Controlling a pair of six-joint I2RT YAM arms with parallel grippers.
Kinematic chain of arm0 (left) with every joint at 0, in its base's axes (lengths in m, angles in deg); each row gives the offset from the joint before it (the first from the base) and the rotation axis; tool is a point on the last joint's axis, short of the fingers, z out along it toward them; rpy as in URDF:
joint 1: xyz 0 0 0.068 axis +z
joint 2: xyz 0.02 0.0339 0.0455 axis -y
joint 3: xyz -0.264 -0.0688 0 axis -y
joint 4: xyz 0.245 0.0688 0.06 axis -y
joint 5: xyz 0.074 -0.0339 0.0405 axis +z
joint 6: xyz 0.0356 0 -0.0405 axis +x
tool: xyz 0 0 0 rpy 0 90 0
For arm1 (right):
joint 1: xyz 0 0 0.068 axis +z
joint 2: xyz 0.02 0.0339 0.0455 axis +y
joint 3: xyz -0.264 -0.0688 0 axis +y
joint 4: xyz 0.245 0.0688 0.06 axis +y
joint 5: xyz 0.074 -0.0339 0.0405 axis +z
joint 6: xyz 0.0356 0 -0.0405 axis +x
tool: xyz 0 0 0 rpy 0 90 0
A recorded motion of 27 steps. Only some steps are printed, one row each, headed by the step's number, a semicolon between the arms.
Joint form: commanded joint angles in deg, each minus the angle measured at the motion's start. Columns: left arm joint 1, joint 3, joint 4, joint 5, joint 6, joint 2; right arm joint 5, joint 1, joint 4, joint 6, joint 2, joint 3.
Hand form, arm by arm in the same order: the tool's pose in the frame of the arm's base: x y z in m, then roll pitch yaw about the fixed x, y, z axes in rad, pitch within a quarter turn. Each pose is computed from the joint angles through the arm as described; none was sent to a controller.
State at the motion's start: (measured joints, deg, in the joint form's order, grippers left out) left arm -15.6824 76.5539 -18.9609 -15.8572 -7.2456 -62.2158; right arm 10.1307 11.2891 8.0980 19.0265 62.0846 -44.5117
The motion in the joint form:
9: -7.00 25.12 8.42 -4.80 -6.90 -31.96; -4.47 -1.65 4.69 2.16 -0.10 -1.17
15: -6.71 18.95 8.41 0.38 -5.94 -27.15; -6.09 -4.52 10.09 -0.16 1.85 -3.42
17: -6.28 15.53 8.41 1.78 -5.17 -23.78; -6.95 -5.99 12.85 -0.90 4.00 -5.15
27: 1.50 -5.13 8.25 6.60 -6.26 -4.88; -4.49 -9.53 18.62 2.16 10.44 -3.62
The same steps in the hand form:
9: 0.3471 -0.1587 0.4626 -1.7580 1.3007 -2.5083; 0.2396 0.0443 0.2822 2.5012 0.9231 2.6713
15: 0.3313 -0.1468 0.4550 -1.8620 1.3095 -2.5143; 0.2446 0.0316 0.2792 2.6434 0.8787 2.7298
17: 0.3186 -0.1378 0.4541 -1.8843 1.3235 -2.5050; 0.2507 0.0252 0.2766 2.7098 0.8402 2.7499
27: 0.2560 -0.0706 0.4229 -1.9851 1.2948 -2.3812; 0.2571 0.0114 0.2336 2.7741 0.5916 2.7241

